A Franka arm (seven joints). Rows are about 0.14 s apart.
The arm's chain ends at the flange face. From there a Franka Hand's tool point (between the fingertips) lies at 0.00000 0.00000 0.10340 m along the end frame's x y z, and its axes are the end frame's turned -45 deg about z.
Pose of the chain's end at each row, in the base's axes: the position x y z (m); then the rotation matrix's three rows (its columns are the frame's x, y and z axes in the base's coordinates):
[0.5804 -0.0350 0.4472], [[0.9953 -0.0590 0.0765], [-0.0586 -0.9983 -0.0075], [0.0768 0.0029 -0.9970]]
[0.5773 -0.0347 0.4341], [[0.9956 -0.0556 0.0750], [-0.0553 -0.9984 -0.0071], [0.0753 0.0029 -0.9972]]
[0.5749 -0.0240 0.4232], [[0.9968 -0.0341 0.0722], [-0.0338 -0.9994 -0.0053], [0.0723 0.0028 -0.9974]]
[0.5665 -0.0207 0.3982], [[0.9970 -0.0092 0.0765], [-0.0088 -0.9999 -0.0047], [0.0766 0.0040 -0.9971]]
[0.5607 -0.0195 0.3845], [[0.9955 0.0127 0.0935], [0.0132 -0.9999 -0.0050], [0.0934 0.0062 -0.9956]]
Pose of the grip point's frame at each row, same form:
[0.5883 -0.0358 0.3441], [[0.7455 0.6621 0.0765], [0.6645 -0.7473 -0.0075], [0.0523 0.0564 -0.9970]]
[0.5851 -0.0354 0.3310], [[0.7433 0.6647 0.0750], [0.6669 -0.7451 -0.0071], [0.0512 0.0553 -0.9972]]
[0.5824 -0.0245 0.3201], [[0.7290 0.6807 0.0722], [0.6828 -0.7306 -0.0053], [0.0491 0.0531 -0.9974]]
[0.5744 -0.0212 0.2951], [[0.7115 0.6985 0.0765], [0.7008 -0.7133 -0.0047], [0.0513 0.0570 -0.9971]]
[0.5704 -0.0200 0.2816], [[0.6949 0.7129 0.0935], [0.7164 -0.6977 -0.0050], [0.0617 0.0704 -0.9956]]

